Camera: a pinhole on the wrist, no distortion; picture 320 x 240 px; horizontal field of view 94.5 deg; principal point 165.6 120.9 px. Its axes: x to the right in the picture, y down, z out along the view. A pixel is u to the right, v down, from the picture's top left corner.
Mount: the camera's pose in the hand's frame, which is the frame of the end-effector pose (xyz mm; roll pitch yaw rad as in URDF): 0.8 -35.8 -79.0 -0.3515 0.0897 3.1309
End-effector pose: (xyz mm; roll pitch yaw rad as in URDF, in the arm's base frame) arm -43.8 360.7 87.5 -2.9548 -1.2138 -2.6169
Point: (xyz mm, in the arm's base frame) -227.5 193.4 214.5
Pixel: 18.5 52.7
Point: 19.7 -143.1 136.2
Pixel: 115.5 208.7
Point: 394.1 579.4 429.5
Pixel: behind the camera
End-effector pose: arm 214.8 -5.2 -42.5 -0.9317 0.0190 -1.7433
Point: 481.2 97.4 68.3
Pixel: 224.9 17.3
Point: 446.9 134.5 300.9
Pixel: 210.3 105.6
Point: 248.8 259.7 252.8
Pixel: 280.0 168.4
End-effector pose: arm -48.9 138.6 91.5 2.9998 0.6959 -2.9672
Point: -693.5 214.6 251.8
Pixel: behind the camera
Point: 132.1 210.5 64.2
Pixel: 244.8 25.7
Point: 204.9 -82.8 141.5
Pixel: 282.1 232.2
